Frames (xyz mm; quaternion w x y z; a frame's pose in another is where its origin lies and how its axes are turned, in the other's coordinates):
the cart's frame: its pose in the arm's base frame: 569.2 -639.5 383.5 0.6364 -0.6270 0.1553 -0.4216
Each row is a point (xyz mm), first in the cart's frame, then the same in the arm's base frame.
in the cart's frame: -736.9 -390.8 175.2
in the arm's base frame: 123.5 71.7 531.6
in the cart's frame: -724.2 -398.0 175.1
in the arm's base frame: 128.5 63.4 542.5
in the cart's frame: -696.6 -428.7 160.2
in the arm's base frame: 123.6 37.6 577.7
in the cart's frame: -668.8 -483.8 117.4
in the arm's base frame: 90.3 -3.5 631.0
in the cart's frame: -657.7 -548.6 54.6
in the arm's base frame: 29.1 -44.3 684.5
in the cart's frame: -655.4 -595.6 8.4
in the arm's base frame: -19.1 -70.1 721.2
